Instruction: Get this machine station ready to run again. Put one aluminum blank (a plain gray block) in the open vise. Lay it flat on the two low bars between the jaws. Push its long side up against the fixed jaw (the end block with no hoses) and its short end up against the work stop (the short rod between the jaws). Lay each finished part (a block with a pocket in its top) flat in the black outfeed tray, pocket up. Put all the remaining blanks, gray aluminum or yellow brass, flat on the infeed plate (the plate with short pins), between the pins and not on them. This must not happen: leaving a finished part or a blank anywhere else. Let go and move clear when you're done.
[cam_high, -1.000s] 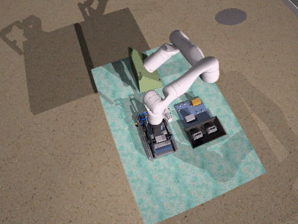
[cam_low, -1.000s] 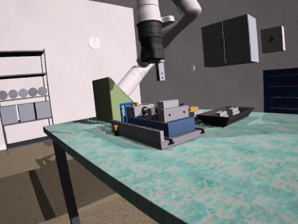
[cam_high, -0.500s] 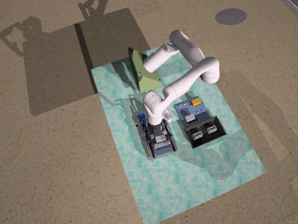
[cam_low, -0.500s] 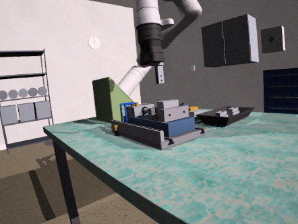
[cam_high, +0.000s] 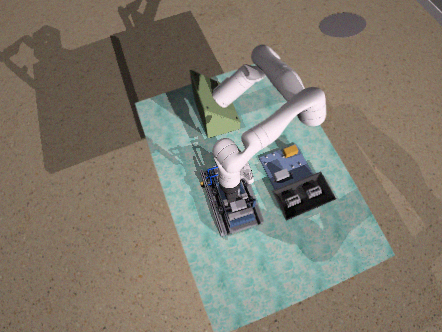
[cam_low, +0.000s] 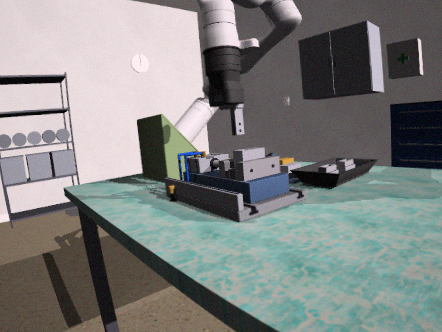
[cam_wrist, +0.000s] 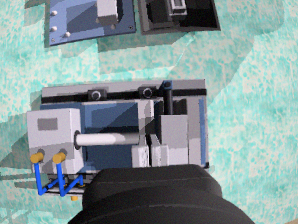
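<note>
The gray blank lies 7 cm below my hand and 3 cm ahead of it. Also, from my hand: fixed jaw 9 cm below, 6 cm ahead; then blue infeed plate 27 cm to the left, 16 cm below, 11 cm behind; then vise 12 cm below, 4 cm behind.
</note>
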